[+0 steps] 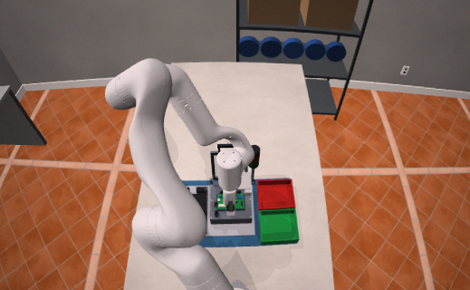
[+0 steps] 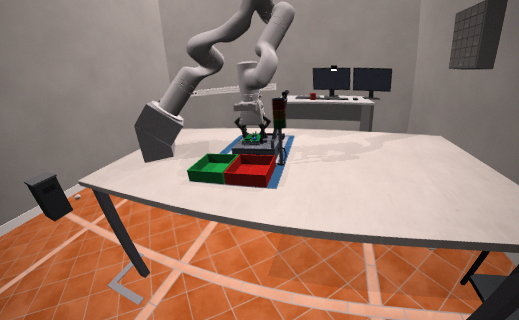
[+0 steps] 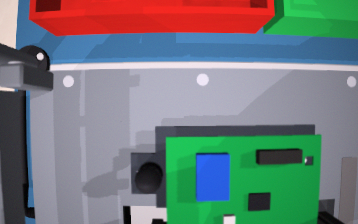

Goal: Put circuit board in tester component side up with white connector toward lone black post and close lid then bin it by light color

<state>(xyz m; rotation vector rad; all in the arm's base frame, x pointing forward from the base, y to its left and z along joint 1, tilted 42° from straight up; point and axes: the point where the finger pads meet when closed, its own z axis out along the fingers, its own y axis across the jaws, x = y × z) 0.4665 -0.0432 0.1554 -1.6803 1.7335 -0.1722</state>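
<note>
Now: the green circuit board right at my hand. The rest, counted from my hand: red bin (70 mm ahead, 190 mm to the right, 70 mm below); then tester lid (120 mm ahead, 10 mm to the left, 100 mm above); then green bin (80 mm behind, 210 mm to the right, 70 mm below).
</note>
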